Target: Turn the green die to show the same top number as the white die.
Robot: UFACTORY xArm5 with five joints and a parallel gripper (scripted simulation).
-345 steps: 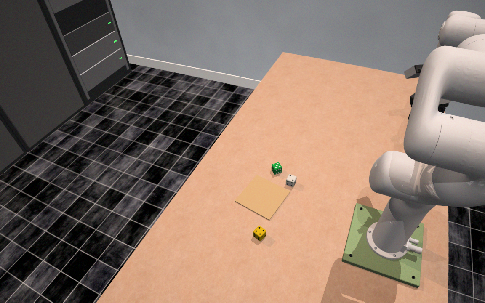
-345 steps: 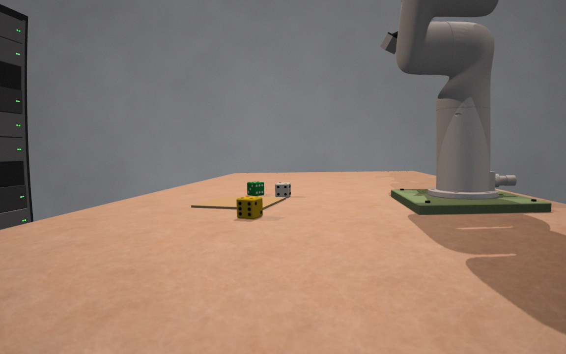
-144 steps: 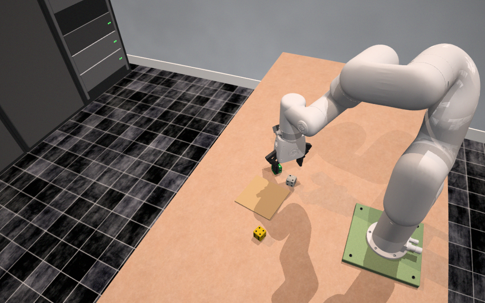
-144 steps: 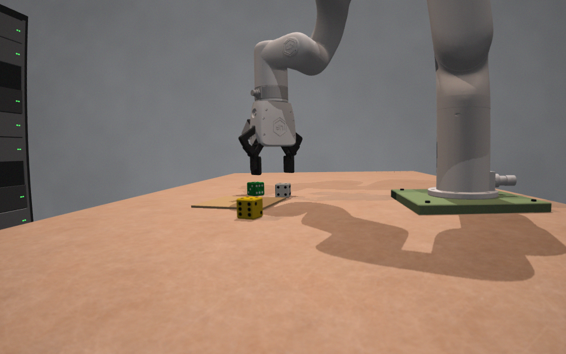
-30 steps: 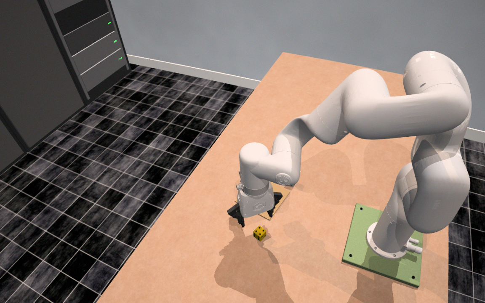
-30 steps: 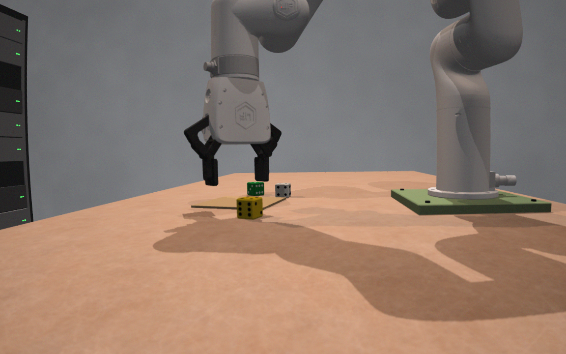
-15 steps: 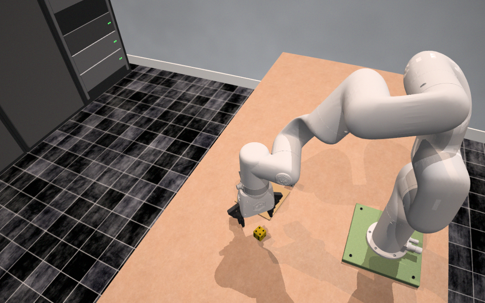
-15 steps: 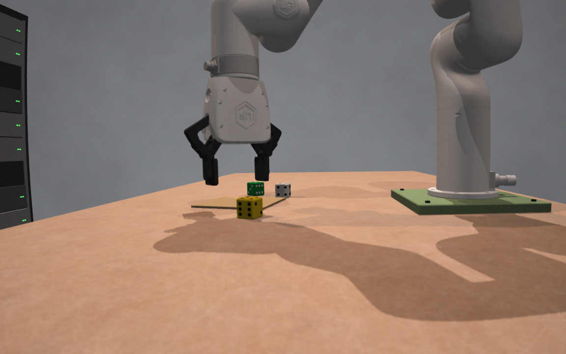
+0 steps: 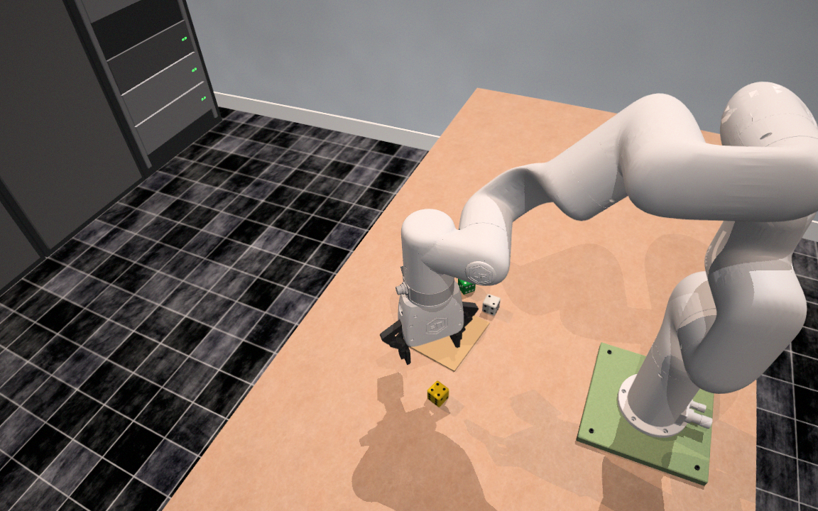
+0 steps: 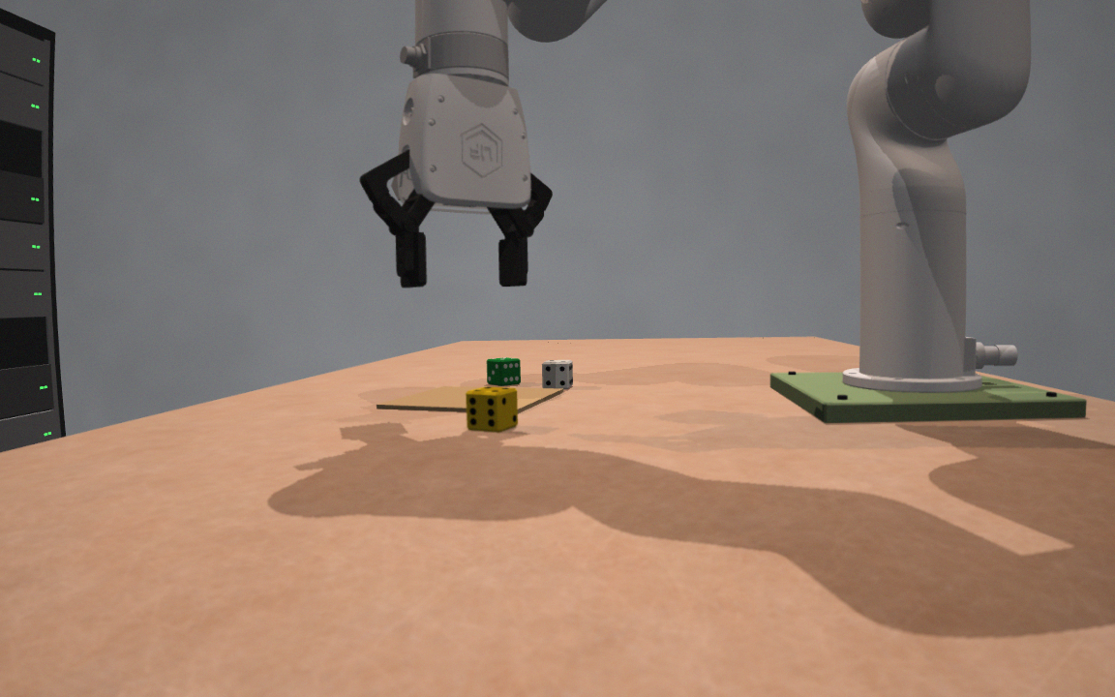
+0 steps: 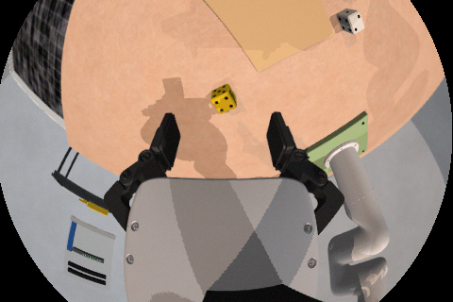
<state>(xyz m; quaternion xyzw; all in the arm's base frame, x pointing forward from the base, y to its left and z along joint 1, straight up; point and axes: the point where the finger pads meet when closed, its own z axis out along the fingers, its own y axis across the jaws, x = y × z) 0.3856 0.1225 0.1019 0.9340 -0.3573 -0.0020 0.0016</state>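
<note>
The green die lies 4 cm ahead of my hand, 25 cm to the right of it and 10 cm below it. Round my hand: tan mat: 3 cm ahead, 12 cm to the right, 12 cm below; then white die: 3 cm behind, 22 cm to the right, 10 cm below; then yellow die: 3 cm behind, 2 cm to the left, 10 cm below.
</note>
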